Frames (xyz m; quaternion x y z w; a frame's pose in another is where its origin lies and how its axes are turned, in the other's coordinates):
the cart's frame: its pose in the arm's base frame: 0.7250 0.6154 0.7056 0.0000 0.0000 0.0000 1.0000
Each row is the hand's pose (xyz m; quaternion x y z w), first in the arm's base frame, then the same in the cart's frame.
Working: the arm's base frame: its pose in the cart's frame: -0.7250 -0.6154 -0.7056 0.0000 0.0000 0.0000 1.0000

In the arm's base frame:
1: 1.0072 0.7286 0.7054 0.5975 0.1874 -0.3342 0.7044
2: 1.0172 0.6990 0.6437 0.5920 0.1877 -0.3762 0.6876
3: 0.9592 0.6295 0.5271 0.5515 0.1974 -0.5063 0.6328
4: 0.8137 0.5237 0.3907 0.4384 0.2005 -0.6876 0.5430
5: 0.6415 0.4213 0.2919 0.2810 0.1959 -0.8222 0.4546
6: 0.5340 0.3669 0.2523 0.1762 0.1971 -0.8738 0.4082
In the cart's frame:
1: 0.2822 0.1132 -0.0002 0.5975 0.1874 -0.3342 0.7044
2: 0.2922 0.0836 -0.0619 0.5920 0.1877 -0.3762 0.6876
3: 0.2342 0.0141 -0.1785 0.5515 0.1974 -0.5063 0.6328
4: 0.0887 -0.0917 -0.3149 0.4384 0.2005 -0.6876 0.5430
5: -0.0835 -0.1941 -0.4137 0.2810 0.1959 -0.8222 0.4546
6: -0.1910 -0.2485 -0.4533 0.1762 0.1971 -0.8738 0.4082

